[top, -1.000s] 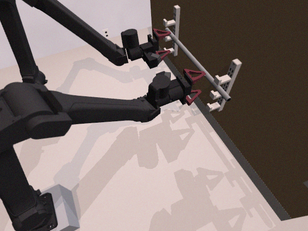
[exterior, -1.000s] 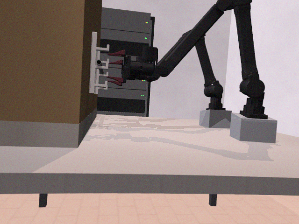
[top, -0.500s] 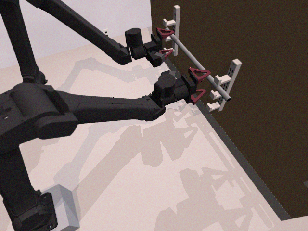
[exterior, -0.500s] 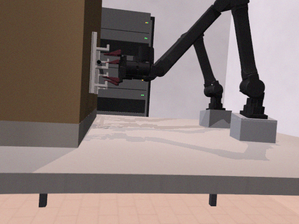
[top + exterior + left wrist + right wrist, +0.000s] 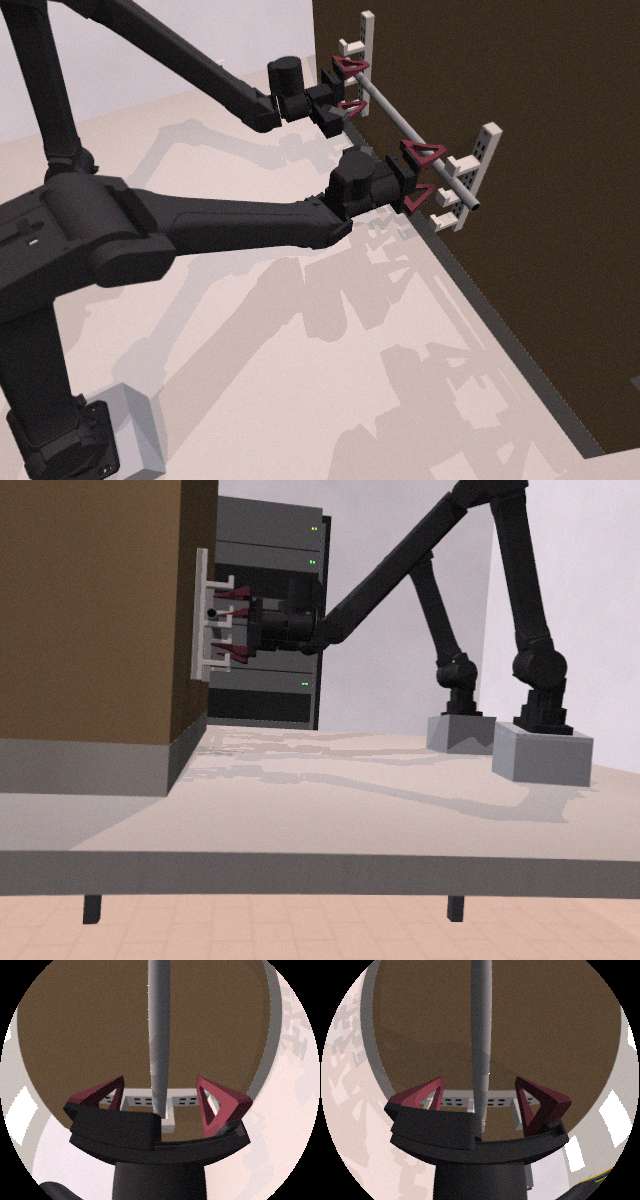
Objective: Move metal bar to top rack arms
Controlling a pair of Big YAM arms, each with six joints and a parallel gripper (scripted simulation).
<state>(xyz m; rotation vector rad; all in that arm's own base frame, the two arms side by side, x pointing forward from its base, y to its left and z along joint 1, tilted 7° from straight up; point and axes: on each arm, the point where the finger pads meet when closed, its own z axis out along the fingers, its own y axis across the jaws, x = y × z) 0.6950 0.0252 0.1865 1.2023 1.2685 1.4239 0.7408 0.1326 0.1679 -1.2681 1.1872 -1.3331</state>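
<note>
Right now my right hand is 15 cm to the right of the grey metal bar. Round my right hand: brown wall 18 cm ahead, 16 cm above, 11 cm to the left.
Right now my left hand is 20 mm short of the grey metal bar and 150 mm to the left of it. Also, from my left hand: brown wall: 210 mm ahead, 180 mm to the right, 160 mm above.
</note>
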